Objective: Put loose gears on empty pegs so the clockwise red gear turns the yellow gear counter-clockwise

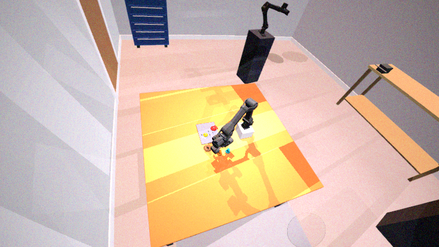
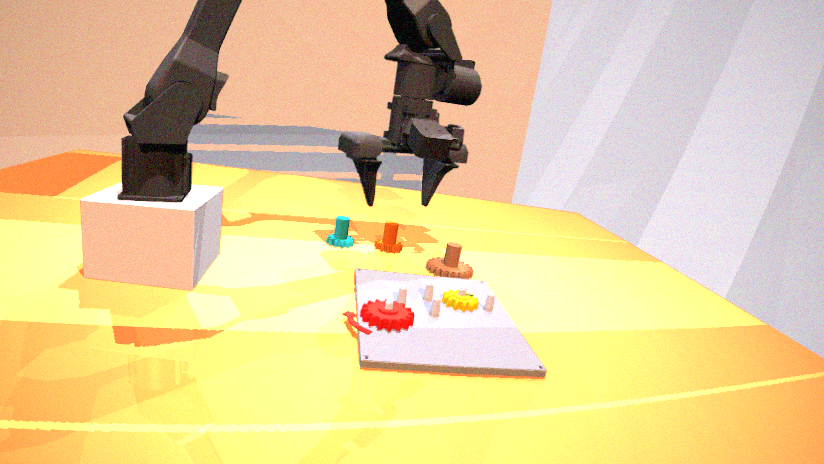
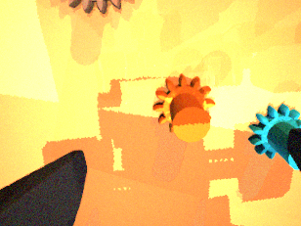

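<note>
Right now my gripper tip is 5 cm above the orange gear and 1 cm past it. From my gripper tip the other things lie so: brown gear 9 cm to the right, 6 cm ahead, 5 cm below; teal gear 8 cm behind, 5 cm below, 1 cm to the left; yellow gear 20 cm to the right, 5 cm below, 2 cm ahead.
</note>
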